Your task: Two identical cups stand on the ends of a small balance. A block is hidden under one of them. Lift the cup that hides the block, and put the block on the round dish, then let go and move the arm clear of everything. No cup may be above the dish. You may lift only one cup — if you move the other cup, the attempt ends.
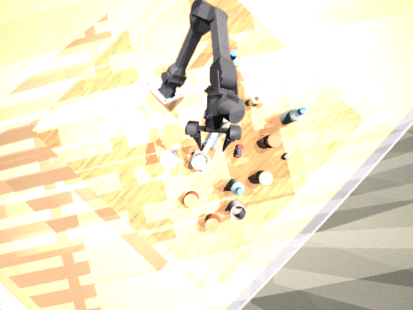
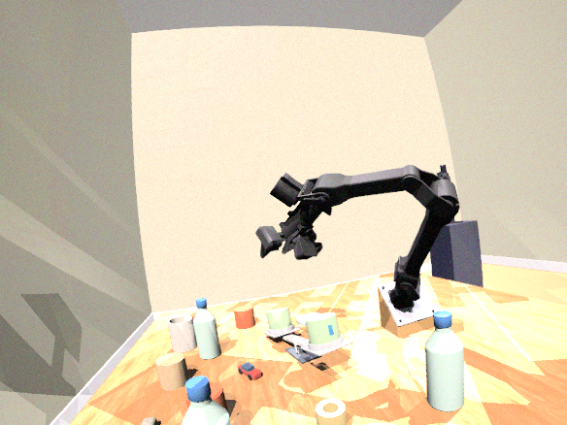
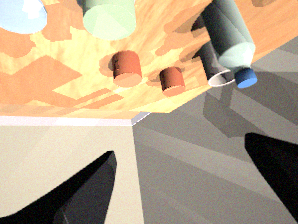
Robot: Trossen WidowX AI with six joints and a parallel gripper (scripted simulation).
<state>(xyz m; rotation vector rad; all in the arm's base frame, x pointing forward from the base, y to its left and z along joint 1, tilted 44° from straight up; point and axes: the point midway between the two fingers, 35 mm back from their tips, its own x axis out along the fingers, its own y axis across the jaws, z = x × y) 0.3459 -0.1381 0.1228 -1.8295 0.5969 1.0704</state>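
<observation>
Now: the grey block 230 mm below my gripper tip and 70 mm to the right of it. Round my gripper tip: round dish: 270 mm below, 190 mm to the right, 120 mm behind; tan cylinder: 280 mm ahead, 240 mm below, 100 mm to the left; red toy car: 260 mm below, 120 mm to the left, 100 mm ahead.
</observation>
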